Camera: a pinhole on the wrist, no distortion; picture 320 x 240 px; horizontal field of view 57.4 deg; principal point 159.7 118.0 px. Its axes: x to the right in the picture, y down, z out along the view. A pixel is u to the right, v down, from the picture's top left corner.
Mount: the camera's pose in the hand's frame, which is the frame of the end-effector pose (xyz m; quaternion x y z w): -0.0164 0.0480 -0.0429 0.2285 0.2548 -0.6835 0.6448
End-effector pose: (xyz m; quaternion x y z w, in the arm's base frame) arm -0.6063 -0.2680 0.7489 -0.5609 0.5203 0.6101 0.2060
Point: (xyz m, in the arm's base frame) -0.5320 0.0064 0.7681
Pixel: 168 9
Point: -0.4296 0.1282 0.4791
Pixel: 221 157
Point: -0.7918 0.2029 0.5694
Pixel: 15 145
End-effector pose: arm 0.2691 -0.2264 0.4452 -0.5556 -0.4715 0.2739 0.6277
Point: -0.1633 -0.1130 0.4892
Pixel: 35 75
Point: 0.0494 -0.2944 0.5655
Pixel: 203 19
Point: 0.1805 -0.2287 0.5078
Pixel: 194 109
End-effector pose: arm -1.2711 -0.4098 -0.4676 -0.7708 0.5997 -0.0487 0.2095
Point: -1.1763 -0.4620 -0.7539
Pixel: outside the picture
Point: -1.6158 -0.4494 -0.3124
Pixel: behind the camera
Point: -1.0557 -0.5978 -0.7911
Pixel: outside the picture
